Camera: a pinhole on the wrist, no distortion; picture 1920 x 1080 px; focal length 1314.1 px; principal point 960.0 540.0 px. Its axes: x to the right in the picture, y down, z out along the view. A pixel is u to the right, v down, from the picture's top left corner.
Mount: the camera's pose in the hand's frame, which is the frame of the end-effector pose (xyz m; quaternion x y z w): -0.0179 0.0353 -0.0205 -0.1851 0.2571 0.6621 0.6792
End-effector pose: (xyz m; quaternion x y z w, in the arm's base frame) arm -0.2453 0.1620 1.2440 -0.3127 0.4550 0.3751 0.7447
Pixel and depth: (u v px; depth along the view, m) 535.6 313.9 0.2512
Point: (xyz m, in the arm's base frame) -0.2281 0.4184 1.2698
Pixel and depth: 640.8 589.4 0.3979
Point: -0.2480 0.5536 1.3503
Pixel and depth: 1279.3 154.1 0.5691
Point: -0.4328 0.7388 1.1285
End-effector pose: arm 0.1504 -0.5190 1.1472 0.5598 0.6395 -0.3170 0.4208
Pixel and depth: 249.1 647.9 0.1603
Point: 0.2402 -0.6551 1.0920
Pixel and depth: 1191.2 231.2 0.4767
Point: 0.5751 -0.6534 0.9111
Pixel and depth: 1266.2 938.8 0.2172
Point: 0.3798 -0.6237 1.1583
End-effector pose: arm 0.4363 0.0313 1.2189 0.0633 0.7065 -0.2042 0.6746
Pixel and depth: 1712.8 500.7 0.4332
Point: 0.7765 0.4037 1.0810
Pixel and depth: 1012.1 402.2 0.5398
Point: 0.9279 0.2019 1.0490
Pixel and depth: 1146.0 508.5 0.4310
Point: 0.8230 0.2251 1.1123
